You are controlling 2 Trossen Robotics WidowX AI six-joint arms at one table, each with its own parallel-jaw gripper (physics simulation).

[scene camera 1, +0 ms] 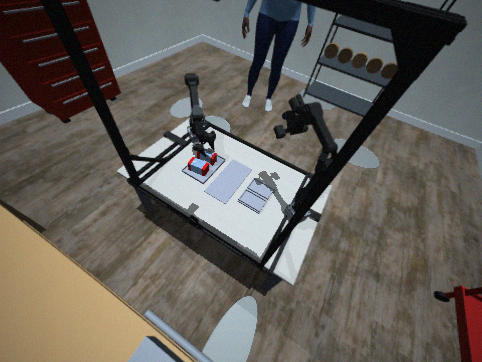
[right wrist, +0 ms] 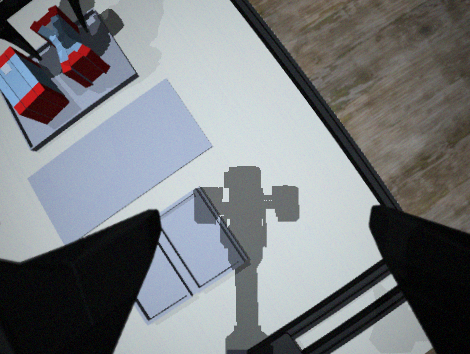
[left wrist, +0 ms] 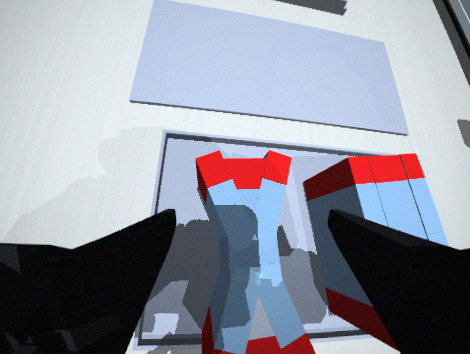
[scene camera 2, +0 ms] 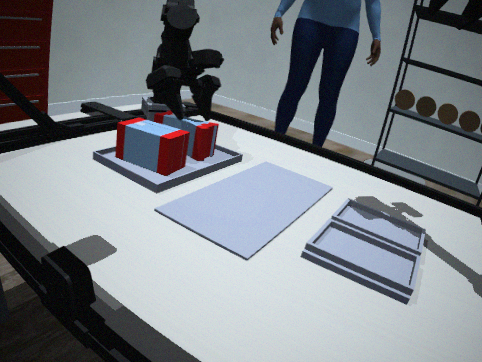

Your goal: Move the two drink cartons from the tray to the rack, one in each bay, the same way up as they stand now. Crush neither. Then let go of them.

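Places are measured from the left arm's base along level axes (x left, y back, z up), in metres.
Pixels of known places: left gripper, fingertip midpoint: [scene camera 1: 209, 153] [right wrist: 64, 45] [left wrist: 252, 216] [scene camera 2: 195, 120]; right gripper, fingertip midpoint: [scene camera 1: 283, 136] [right wrist: 264, 218] [scene camera 2: 444, 21].
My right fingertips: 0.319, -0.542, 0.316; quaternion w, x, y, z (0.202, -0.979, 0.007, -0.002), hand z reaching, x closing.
Observation:
Ahead of a thing's pixels: the offset from my right fingertips to its middle, as dx, dy, dz. Level surfaces: height alone.
A blue carton with red ends {-0.414, +0.225, -0.331} [scene camera 1: 198, 166] [scene camera 2: 142, 147] [left wrist: 395, 200] [right wrist: 30, 92] lies lengthwise on the tray {-0.365, +0.250, -0.363} [scene camera 1: 212, 171] [scene camera 2: 200, 174] [left wrist: 185, 165] [right wrist: 117, 65], its sides straight. Beside it lies a second carton {-0.329, +0.294, -0.331} [scene camera 1: 207, 157] [scene camera 2: 202, 142] [left wrist: 250, 175] [right wrist: 85, 62], its middle narrower than its red ends. My left gripper [scene camera 1: 205, 150] [scene camera 2: 193, 119] [left wrist: 252, 216] [right wrist: 64, 45] is open over this second carton, a finger towards each side. The rack {-0.146, -0.097, -0.361} [scene camera 1: 256, 195] [scene camera 2: 375, 237] [right wrist: 176, 261] has two empty bays. My right gripper [scene camera 1: 283, 123] [right wrist: 264, 218] is open, high above the table near the rack.
A flat pale-blue mat {dz -0.367} [scene camera 1: 228, 181] [scene camera 2: 245, 210] [left wrist: 270, 65] [right wrist: 120, 155] lies between the tray and the rack. Black frame rails run along the table's edges, and frame posts rise at its corners. A person stands beyond the table.

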